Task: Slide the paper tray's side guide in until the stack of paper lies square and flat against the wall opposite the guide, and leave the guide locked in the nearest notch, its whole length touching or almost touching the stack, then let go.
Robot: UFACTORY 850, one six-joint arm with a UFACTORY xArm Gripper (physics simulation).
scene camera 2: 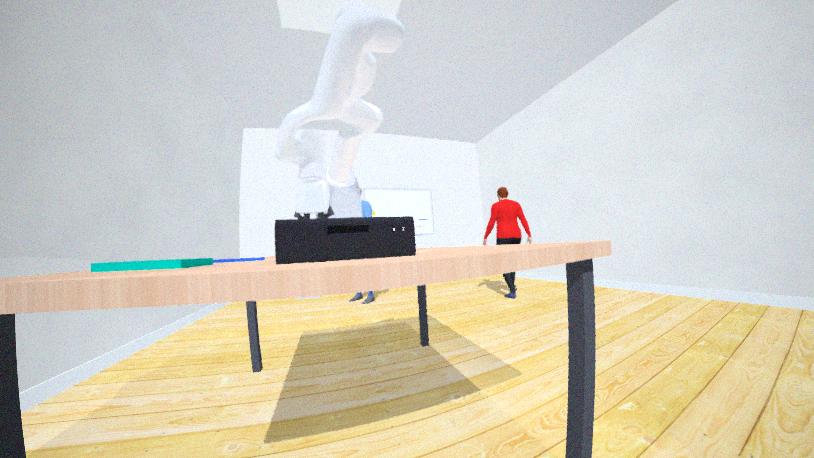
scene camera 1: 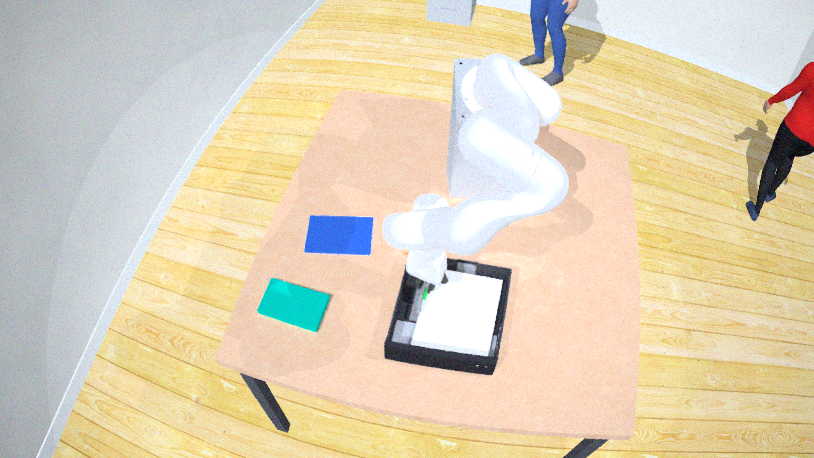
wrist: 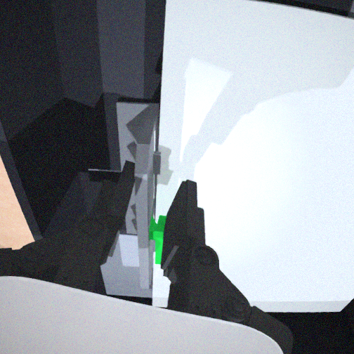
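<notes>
The black paper tray (scene camera 1: 441, 362) (scene camera 2: 341, 244) holds a white paper stack (scene camera 1: 462, 319) (wrist: 275, 175). A narrow strip shows between the stack's right edge and the tray's right wall in scene camera 1; whether they touch, I cannot tell. The grey side guide (scene camera 1: 417, 308) (wrist: 144, 210) stands upright along the stack's left edge, touching or almost touching it in the wrist view. Its green tab (scene camera 1: 425, 294) (wrist: 159, 242) shows by the right finger. My gripper (scene camera 1: 430, 287) (scene camera 2: 313, 215) (wrist: 153, 190) is shut on the guide, one finger on each side. The notches are hidden.
A blue flat panel (scene camera 1: 339, 234) and a teal box (scene camera 1: 294, 304) (scene camera 2: 136, 265) lie on the table left of the tray. The arm's base stands behind the tray. Two people stand on the floor beyond the table.
</notes>
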